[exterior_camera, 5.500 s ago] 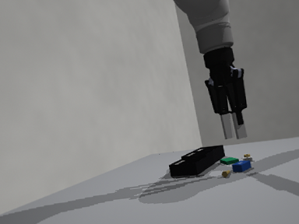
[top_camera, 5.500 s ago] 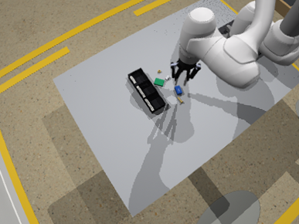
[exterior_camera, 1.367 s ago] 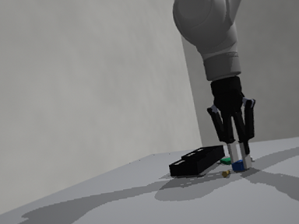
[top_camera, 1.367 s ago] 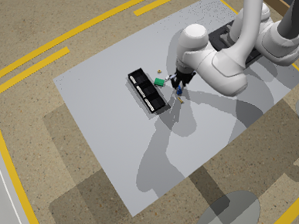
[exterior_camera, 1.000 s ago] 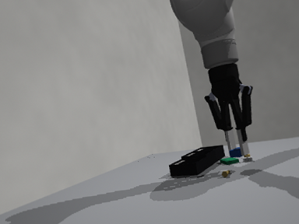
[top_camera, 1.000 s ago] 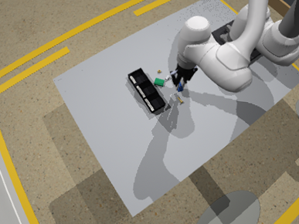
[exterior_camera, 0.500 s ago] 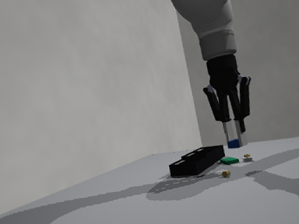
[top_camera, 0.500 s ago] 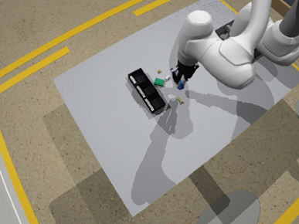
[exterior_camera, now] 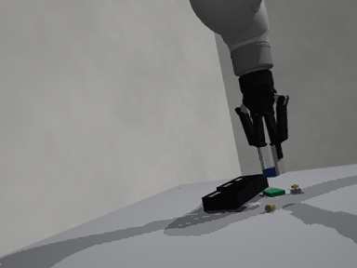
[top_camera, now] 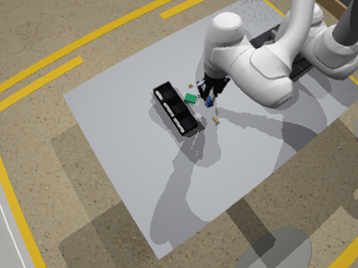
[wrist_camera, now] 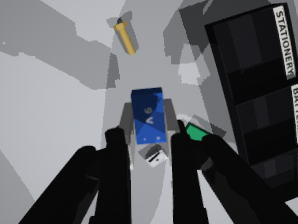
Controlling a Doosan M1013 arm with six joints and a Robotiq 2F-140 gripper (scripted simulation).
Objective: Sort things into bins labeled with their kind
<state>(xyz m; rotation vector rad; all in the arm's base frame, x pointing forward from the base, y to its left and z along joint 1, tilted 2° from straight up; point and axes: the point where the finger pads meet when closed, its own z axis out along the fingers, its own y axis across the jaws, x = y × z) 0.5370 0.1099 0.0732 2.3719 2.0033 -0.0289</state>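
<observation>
My hand is 13 cm short of the black bin tray, 6 cm to the left of it and 7 cm above it. Round my hand: small white piece 1 cm behind, 8 cm to the right, 9 cm below; then blue battery 1 cm to the right, 3 cm below; then brass screw 1 cm behind, 7 cm to the left, 9 cm below.
</observation>
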